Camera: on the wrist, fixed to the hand. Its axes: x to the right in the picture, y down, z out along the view.
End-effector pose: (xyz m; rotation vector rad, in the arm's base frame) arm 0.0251 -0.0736 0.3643 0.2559 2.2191 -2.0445
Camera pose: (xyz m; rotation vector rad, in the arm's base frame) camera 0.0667 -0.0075 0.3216 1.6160 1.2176 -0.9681
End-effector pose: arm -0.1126 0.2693 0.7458 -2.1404 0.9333 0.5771
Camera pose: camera -0.1662 0.2075 0.7810 -1.1432 2.7041 1.0303
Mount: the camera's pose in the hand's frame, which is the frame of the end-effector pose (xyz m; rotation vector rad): -0.0292 0.0551 -0.0635 -0.1003 0.2554 1.5693
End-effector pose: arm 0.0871 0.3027 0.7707 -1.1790 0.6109 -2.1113
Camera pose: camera 0.0603 0.2912 0.6866 -0.1582 1.2073 -0.8289
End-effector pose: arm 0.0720 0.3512 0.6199 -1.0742 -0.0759 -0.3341
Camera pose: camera 0.0547 0.3263 0.5362 -0.8993 0.9805 0.9519
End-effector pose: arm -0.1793 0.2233 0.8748 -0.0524 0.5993 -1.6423
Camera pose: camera -0.1474 0.2707 0.8065 0.4571 0.6277 -0.0878
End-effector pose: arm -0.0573 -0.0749 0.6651 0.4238 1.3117 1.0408
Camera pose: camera -0.1342 -0.0886 0.7078 1.3666 0.9790 2.4772
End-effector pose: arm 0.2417 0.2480 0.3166 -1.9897 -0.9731 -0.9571
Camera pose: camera 0.2562 0.1607 0.3071 -1.8655 0.8077 -0.2721
